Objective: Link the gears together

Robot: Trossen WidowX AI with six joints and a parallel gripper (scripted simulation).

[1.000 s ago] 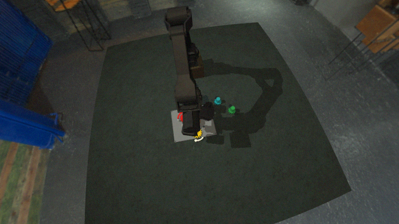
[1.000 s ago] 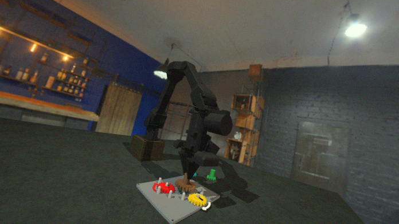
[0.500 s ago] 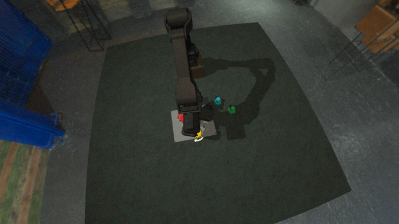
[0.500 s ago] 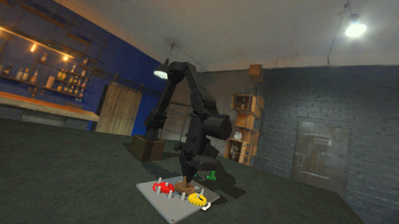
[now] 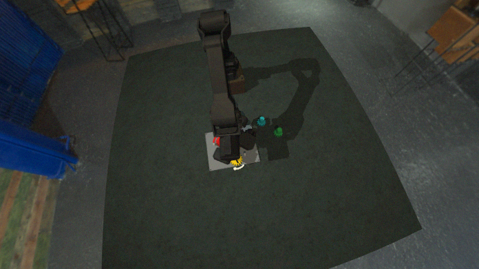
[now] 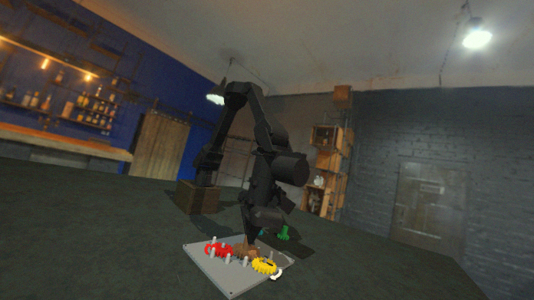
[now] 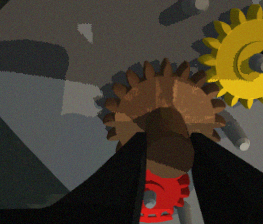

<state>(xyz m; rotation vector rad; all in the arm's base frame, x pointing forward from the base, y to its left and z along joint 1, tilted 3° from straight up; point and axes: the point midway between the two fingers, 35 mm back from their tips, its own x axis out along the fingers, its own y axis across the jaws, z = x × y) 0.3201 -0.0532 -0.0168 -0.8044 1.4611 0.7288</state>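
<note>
The yellow gear is 50 mm ahead of my gripper tip and 30 mm below it. From my gripper tip the other things lie so: brown gear 10 mm below; then white arrow 90 mm ahead, 10 mm to the left, 30 mm below; then red gear 40 mm behind, 40 mm to the right, 30 mm below.
</note>
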